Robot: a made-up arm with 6 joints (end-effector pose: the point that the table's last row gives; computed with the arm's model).
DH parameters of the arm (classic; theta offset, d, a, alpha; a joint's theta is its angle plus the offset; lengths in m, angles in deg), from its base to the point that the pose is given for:
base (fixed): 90 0.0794 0 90
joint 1: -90 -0.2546 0.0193 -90
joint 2: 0 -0.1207 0.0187 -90
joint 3: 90 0.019 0.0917 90
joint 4: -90 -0.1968 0.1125 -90
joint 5: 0 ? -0.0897 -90
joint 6: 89.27 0 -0.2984 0
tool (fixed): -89.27 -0.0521 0 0
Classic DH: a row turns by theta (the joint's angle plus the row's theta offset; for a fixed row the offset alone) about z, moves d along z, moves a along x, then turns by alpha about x.
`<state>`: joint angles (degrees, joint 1 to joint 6).
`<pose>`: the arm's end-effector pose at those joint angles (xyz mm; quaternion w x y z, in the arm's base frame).
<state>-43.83 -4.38 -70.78 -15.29 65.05 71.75</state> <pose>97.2 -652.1 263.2 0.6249 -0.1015 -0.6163 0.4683</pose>
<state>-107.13 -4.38 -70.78 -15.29 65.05 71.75</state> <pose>97.2 -128.8 744.6 0.4787 -0.4143 -0.2789 0.7221</pose>
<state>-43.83 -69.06 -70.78 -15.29 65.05 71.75</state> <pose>166.8 -313.1 616.3 0.1166 -0.0382 -0.7995 0.5880</pose>
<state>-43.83 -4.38 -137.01 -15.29 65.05 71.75</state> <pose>116.5 -418.9 -310.8 0.5824 0.2874 -0.7563 0.0783</pose>
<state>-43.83 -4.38 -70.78 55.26 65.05 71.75</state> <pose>-461.0 -762.3 191.3 0.9141 -0.2681 -0.2939 0.0785</pose>
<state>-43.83 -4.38 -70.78 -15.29 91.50 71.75</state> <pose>19.4 -694.1 285.9 0.5421 -0.2011 -0.7465 0.3293</pose>
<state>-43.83 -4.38 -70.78 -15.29 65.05 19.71</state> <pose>89.4 -754.5 22.3 0.7670 0.1791 -0.5984 0.1467</pose>
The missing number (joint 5, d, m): 0.3371
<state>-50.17 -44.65 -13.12 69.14 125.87 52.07</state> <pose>-765.2 -487.6 367.9 0.0388 -0.7038 -0.7033 -0.0920</pose>
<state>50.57 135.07 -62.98 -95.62 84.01 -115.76</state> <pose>-407.3 116.0 48.5 0.2320 -0.2675 -0.6872 0.6343</pose>
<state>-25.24 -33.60 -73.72 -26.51 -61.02 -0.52</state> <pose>297.6 -641.1 6.4 0.8296 0.0815 0.1710 0.5253</pose>
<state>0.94 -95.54 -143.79 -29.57 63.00 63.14</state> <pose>215.2 -9.7 530.3 0.3346 -0.5518 0.7418 -0.1827</pose>
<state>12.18 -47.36 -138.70 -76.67 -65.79 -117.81</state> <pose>240.2 -224.6 -243.5 0.7520 0.6506 -0.0896 0.0560</pose>
